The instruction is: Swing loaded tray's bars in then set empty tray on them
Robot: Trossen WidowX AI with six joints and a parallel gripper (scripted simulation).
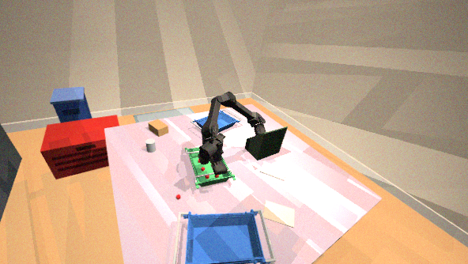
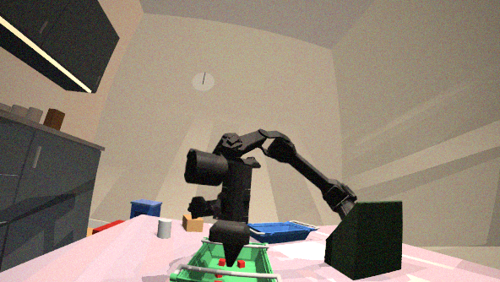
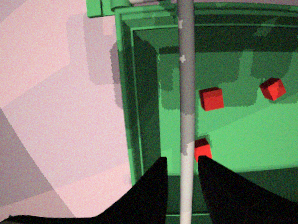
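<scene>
Now: the blue tray 480 mm to the right of my gripper tip, 300 mm behind it and 40 mm below it. From my gripper tip the other things lie so: red block: 200 mm ahead, 80 mm below, 10 mm to the left; brown block: 590 mm to the right, 120 mm ahead, 50 mm below.
</scene>
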